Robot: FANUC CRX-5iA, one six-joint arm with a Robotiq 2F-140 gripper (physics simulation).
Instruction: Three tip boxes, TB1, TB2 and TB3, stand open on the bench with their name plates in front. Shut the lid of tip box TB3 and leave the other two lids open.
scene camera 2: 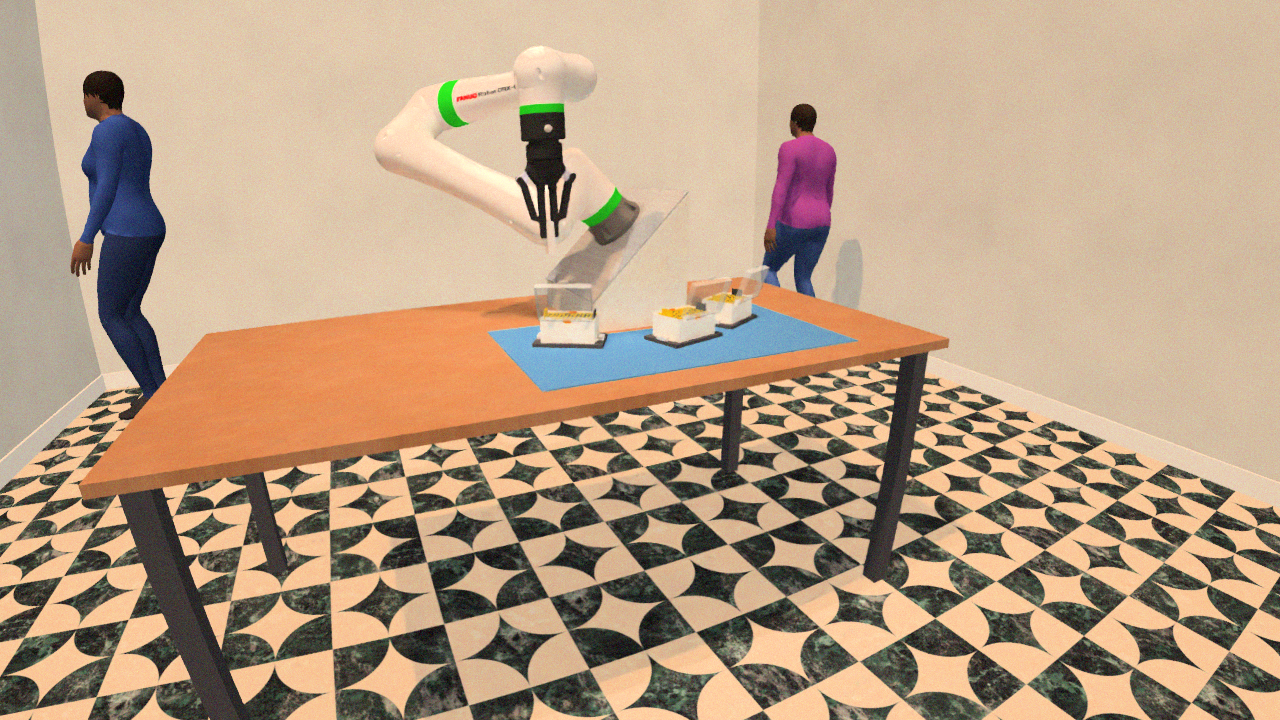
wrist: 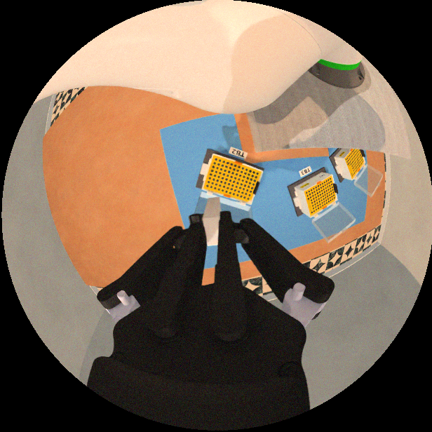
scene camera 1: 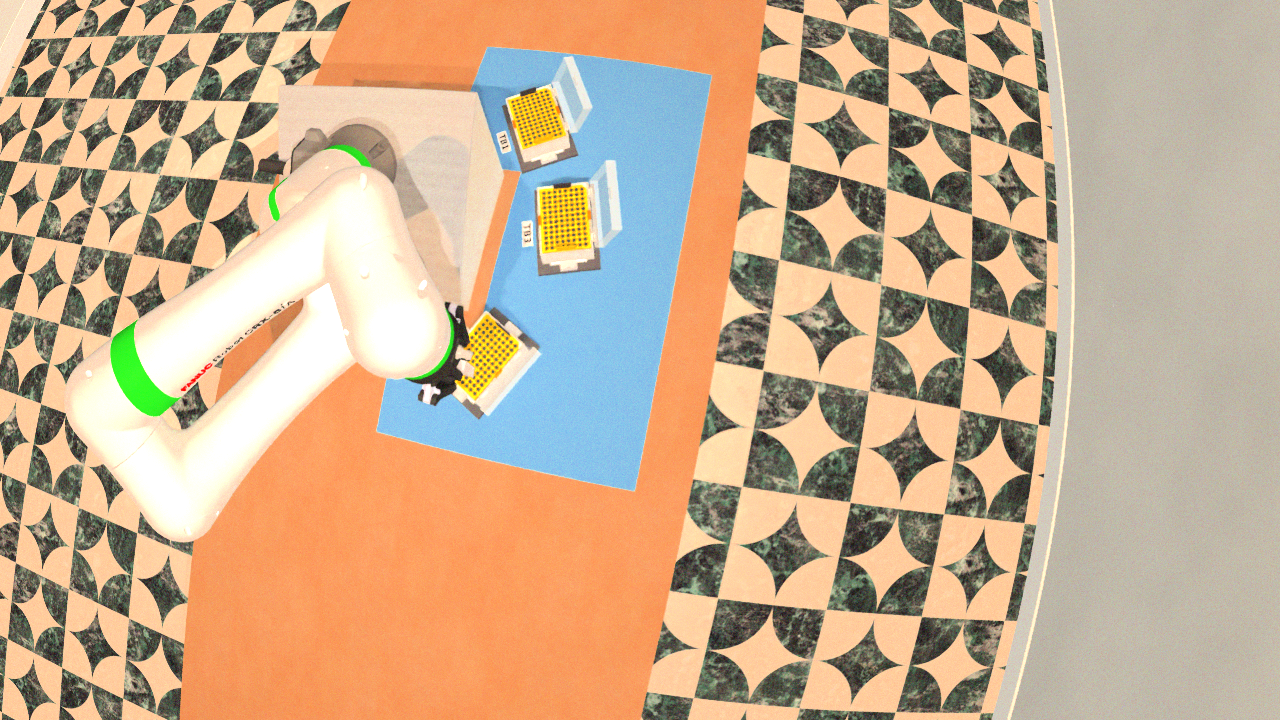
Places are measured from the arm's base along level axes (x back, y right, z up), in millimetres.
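Pixels of known places: gripper, fingertip midpoint: (scene camera 2: 551, 254) (scene camera 1: 464, 369); arm's base, origin of the base link: (scene camera 2: 618, 224) (scene camera 1: 357, 165).
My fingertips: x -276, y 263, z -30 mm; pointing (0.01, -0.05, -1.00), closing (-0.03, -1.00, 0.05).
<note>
Ahead of a thing's pixels: the offset from my fingertips to its middle. "pt": to the spot under its first point. Level surfaces: height alone.
Tip box TB3 @(dx -43, dy -292, dz -170 mm) (scene camera 1: 564, 217) (scene camera 2: 684, 325) (wrist: 320, 196) stands in the middle with yellow tips showing, its clear lid @(pt dx -120, dy -320, dz -106 mm) (scene camera 1: 607, 204) (scene camera 2: 709, 289) (wrist: 333, 221) open; its plate @(pt dx +9, dy -273, dz -201 mm) (scene camera 1: 527, 233) (wrist: 305, 171) faces the pedestal. TB1 (scene camera 1: 537, 118) (scene camera 2: 729, 309) (wrist: 351, 162) has its lid @(pt dx -4, dy -517, dz -109 mm) (scene camera 1: 572, 94) (scene camera 2: 756, 280) (wrist: 369, 180) open. TB2 (scene camera 1: 492, 356) (scene camera 2: 570, 331) (wrist: 231, 179) stands turned, its lid (scene camera 2: 563, 297) upright. My gripper (scene camera 1: 463, 360) (scene camera 2: 551, 240) (wrist: 214, 207) is shut and empty, pale at the tips, raised above the TB2 area and away from TB3. It hides TB2's plate in scene camera 1.
All three boxes stand on a blue mat @(dz -203 mm) (scene camera 1: 608, 358) (scene camera 2: 778, 344) (wrist: 180, 150) on the orange bench @(dz -206 mm) (scene camera 1: 402, 573) (scene camera 2: 358, 385) (wrist: 100, 175). The arm's pale pedestal (scene camera 1: 375, 107) stands beside the mat. Two people, in blue (scene camera 2: 120, 188) and pink (scene camera 2: 805, 183), are beyond the bench.
</note>
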